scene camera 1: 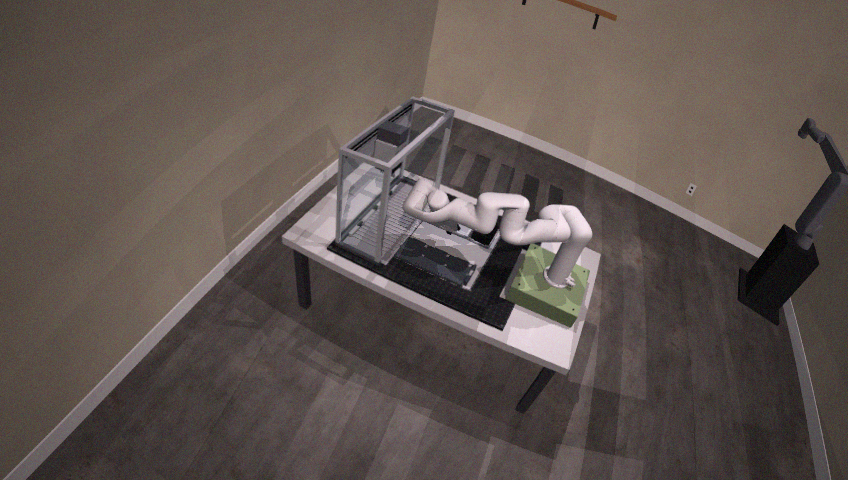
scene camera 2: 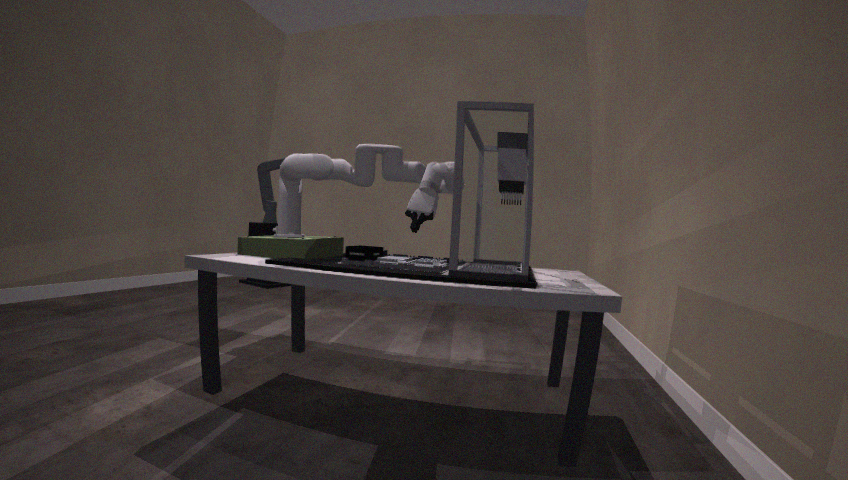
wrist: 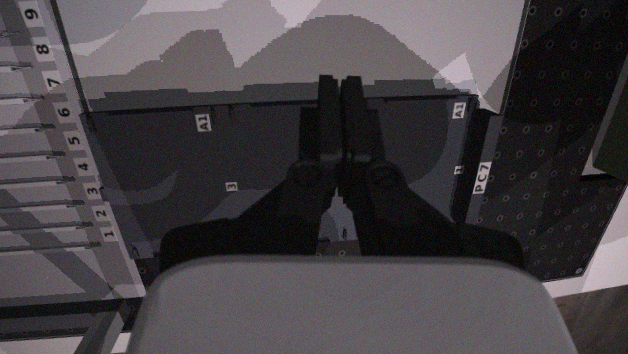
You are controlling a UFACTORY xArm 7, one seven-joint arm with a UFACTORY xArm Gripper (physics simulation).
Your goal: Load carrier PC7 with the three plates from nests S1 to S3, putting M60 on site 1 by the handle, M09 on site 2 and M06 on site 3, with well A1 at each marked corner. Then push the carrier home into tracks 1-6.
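Places are measured from the arm's base along level axes (x down, y left, z ahead), in millimetres.
Where they show: gripper, fingertip midpoint: [scene camera 1: 450,231] [scene camera 2: 413,230] [wrist: 336,102]; arm's base, link origin: [scene camera 1: 556,277] [scene camera 2: 289,237].
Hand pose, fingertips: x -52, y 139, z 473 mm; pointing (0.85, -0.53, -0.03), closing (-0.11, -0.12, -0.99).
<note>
Each offset is from my fingertips to the top centre of the thing. Level surfaces: height alone.
Carrier PC7 @(dz -5, dx +84, dy +89 mm) [scene camera 1: 437,261] [wrist: 150,150] is a dark grey tray lying outside the slotted track deck, its left end beside track numbers 1 to 6 in the wrist view. Its bare surface shows around site labels 3 and 1, with an A1 mark near each; the middle site is hidden by the fingers. My gripper [scene camera 2: 414,228] [wrist: 336,102] is shut and empty, tilted, above the carrier in the wrist view. In scene camera 2, two pale low plates @(dz +30, dx +88, dy -186 mm) [scene camera 2: 395,258] @(dz +138, dx +87, dy -168 mm) [scene camera 2: 430,261] and a taller black object @(dz -75, dx +60, dy -203 mm) [scene camera 2: 364,252] stand on the table side facing that camera; their labels are unreadable.
The slotted track deck @(dx +113 mm) [wrist: 30,180] lies left of the carrier, under a tall glazed frame [scene camera 1: 385,217] [scene camera 2: 457,190]. A pipetting head [scene camera 2: 512,155] hangs inside it. The arm stands on a green base [scene camera 1: 544,297] [scene camera 2: 290,247]. A perforated black mat @(dx +113 mm) [wrist: 535,185] borders the carrier.
</note>
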